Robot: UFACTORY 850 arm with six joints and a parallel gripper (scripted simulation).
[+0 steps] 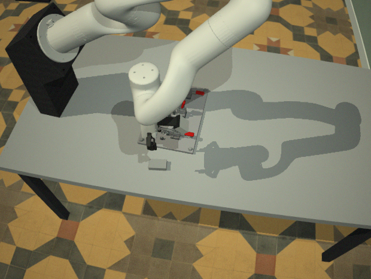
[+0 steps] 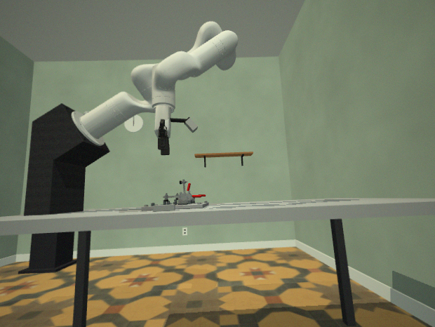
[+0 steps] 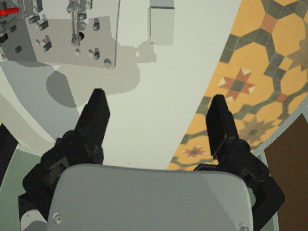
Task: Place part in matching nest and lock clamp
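The grey block part lies 200 mm below my hand. Also, from my hand: grey fixture plate 260 mm to the left, 210 mm below.
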